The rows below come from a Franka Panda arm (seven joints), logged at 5 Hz.
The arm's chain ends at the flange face. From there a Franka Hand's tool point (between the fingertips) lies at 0.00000 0.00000 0.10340 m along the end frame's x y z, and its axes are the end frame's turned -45 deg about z.
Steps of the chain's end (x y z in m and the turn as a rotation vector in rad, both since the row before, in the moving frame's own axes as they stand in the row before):
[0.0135, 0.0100, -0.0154, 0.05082, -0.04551, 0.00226]
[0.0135, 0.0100, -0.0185, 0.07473, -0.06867, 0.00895]
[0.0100, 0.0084, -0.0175, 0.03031, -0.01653, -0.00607]
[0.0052, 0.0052, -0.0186, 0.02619, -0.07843, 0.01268]
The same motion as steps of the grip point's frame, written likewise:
[0.0029, 0.0096, -0.0156, 0.06812, 0.00375, 0.00226]
[0.0030, 0.0062, -0.0190, 0.10140, 0.00429, 0.00895]
[0.0021, 0.0096, -0.0176, 0.03312, 0.00974, -0.00607]
[-0.0038, -0.0003, -0.0190, 0.07398, -0.03694, 0.01268]

